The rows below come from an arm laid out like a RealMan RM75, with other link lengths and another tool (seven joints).
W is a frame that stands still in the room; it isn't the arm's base.
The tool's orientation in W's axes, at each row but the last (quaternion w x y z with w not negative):
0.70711 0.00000 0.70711 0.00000
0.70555 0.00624 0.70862 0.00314
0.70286 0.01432 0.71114 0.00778
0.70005 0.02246 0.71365 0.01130
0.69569 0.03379 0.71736 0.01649
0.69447 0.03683 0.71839 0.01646
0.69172 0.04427 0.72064 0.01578
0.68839 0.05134 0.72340 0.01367
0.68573 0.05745 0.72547 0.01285
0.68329 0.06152 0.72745 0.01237
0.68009 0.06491 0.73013 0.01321
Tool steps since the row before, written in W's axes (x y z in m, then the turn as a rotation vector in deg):
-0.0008 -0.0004 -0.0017 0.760 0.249 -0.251
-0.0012 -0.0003 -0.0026 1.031 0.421 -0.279
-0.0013 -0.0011 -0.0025 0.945 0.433 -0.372
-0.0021 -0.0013 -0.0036 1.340 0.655 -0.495
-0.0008 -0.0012 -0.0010 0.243 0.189 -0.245
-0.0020 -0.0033 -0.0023 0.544 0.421 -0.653
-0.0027 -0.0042 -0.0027 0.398 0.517 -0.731
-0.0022 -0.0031 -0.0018 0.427 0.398 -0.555
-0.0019 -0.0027 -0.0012 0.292 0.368 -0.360
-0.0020 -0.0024 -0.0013 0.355 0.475 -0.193
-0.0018 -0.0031 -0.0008 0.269 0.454 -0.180
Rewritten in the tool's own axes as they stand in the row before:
0.0017 -0.0004 -0.0008 0.251 0.249 0.760
0.0026 -0.0003 -0.0012 0.280 0.422 1.030
0.0025 -0.0012 -0.0013 0.374 0.430 0.945
0.0036 -0.0015 -0.0020 0.500 0.652 1.339
0.0009 -0.0013 -0.0007 0.251 0.177 0.246
0.0021 -0.0035 -0.0018 0.665 0.387 0.555
0.0024 -0.0045 -0.0024 0.756 0.470 0.409
0.0016 -0.0034 -0.0019 0.569 0.369 0.434
0.0010 -0.0029 -0.0017 0.379 0.350 0.290
0.0012 -0.0027 -0.0017 0.221 0.477 0.335
0.0006 -0.0033 -0.0015 0.212 0.451 0.250

